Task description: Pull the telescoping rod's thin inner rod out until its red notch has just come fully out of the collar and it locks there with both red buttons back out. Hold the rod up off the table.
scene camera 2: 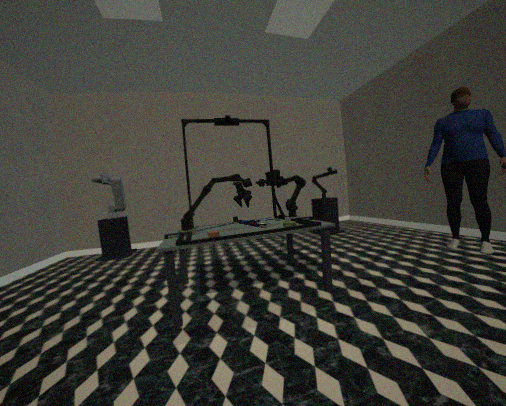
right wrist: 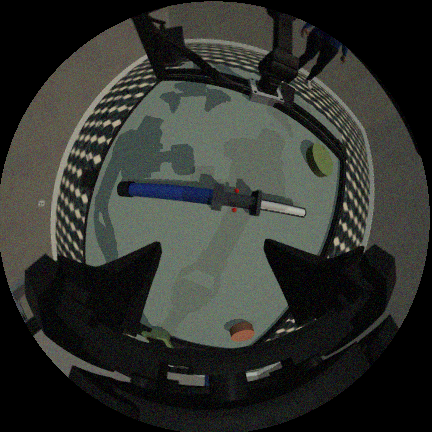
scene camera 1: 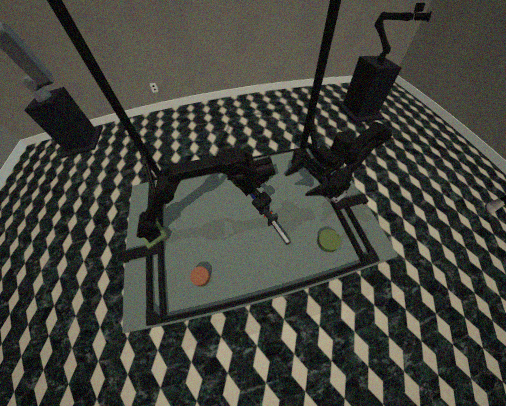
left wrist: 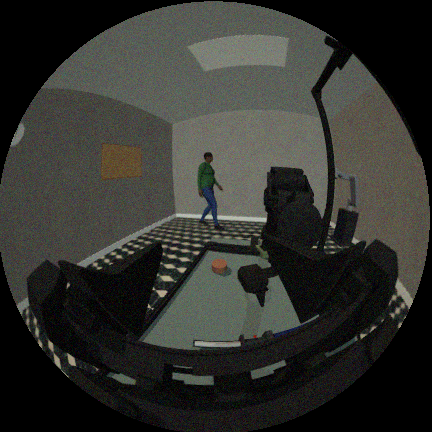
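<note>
The telescoping rod lies on the table. In the right wrist view its blue tube (right wrist: 170, 193) is at left, the dark collar (right wrist: 235, 199) (left wrist: 255, 340) in the middle and the silver inner rod (right wrist: 282, 207) (scene camera 1: 281, 232) (left wrist: 217, 343) at right. Two red buttons (right wrist: 237, 190) (right wrist: 234, 210) show on the collar's sides; no red notch shows. My right gripper (right wrist: 212, 246) (scene camera 2: 243, 204) is open and empty, pointing down above the table by the rod; its arm hides much of the blue tube in scene camera 1. My left gripper (left wrist: 213, 244) (scene camera 1: 298, 183) is open and empty, raised at the table's right side.
An orange disc (scene camera 1: 200, 276) (scene camera 2: 214, 233) (left wrist: 219, 266) (right wrist: 242, 331) lies at the front left of the table. A green disc (scene camera 1: 330, 240) (right wrist: 320, 160) lies right of the rod. A green bracket (scene camera 1: 162, 235) is at the right arm's base. Black frame bars (scene camera 1: 250, 296) edge the table.
</note>
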